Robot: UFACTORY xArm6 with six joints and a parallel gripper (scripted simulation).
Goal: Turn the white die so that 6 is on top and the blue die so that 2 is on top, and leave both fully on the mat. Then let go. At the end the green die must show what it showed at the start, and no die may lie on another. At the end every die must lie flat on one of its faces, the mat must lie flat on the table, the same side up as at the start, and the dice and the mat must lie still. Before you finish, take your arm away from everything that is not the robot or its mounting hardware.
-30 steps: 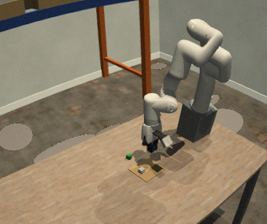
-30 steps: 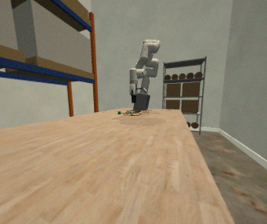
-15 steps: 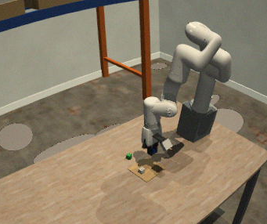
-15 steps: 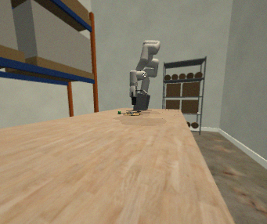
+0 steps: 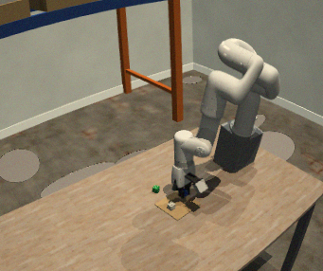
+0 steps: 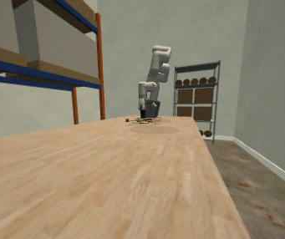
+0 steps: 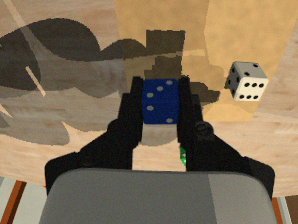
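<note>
My hand is 50 mm above the tan mat and 40 mm short of it. The rest, counted from my hand: blue die 10 mm below; green die 140 mm to the right, 40 mm below, 30 mm ahead; white die 70 mm ahead, 40 mm below, 10 mm to the right.
</note>
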